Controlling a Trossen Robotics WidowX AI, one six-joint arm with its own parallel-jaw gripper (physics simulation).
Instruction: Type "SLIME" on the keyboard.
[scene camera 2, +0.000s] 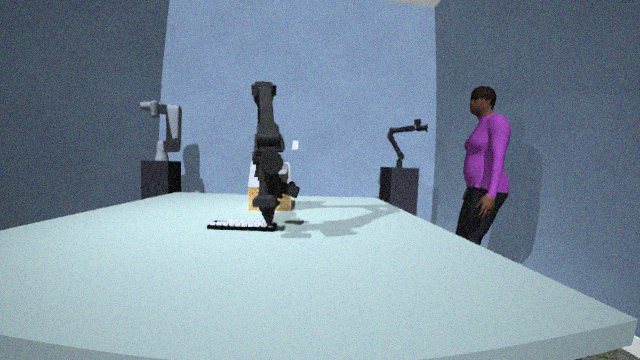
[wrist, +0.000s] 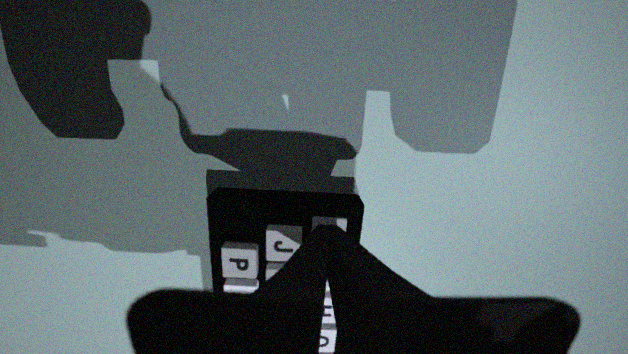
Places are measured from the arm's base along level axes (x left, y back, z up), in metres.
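Pixels of known places: gripper, fingertip midpoint: (scene camera 2: 269, 226) (wrist: 326, 234).
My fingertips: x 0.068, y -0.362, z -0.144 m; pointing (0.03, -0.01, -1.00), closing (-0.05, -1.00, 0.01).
Note:
Behind a point stands the place of what it marks.
The black keyboard (scene camera 2: 242, 227) {x -0.011, y -0.372, z -0.146 m} (wrist: 285, 207) {x 0.080, y -0.344, z -0.145 m} with white letter keys lies flat on the table. In the wrist view the P key (wrist: 240, 261) {x 0.057, y -0.325, z -0.140 m} and the J key (wrist: 283, 244) {x 0.066, y -0.344, z -0.140 m} show near its end. My gripper (scene camera 2: 270, 223) {x 0.068, y -0.362, z -0.144 m} (wrist: 326, 234) {x 0.068, y -0.362, z -0.144 m} is shut and empty, pointing down at the end key of the row beside J. Its fingertips cover most of that key, so its letter is hidden, and they look to be at or very near its top. Parts of further keys show through the narrow gap between the fingers. The S, L, I and E keys cannot be made out.
An orange and white box (scene camera 2: 254, 199) stands on the table (scene camera 2: 320, 290) {x 0.176, y -0.711, z -0.156 m} behind my arm. A person in a purple top (scene camera 2: 487, 150) stands at the table's right side. Two other arms (scene camera 2: 173, 127) (scene camera 2: 395, 142) stand on dark pedestals beyond the table. My arm's shadow falls across the table.

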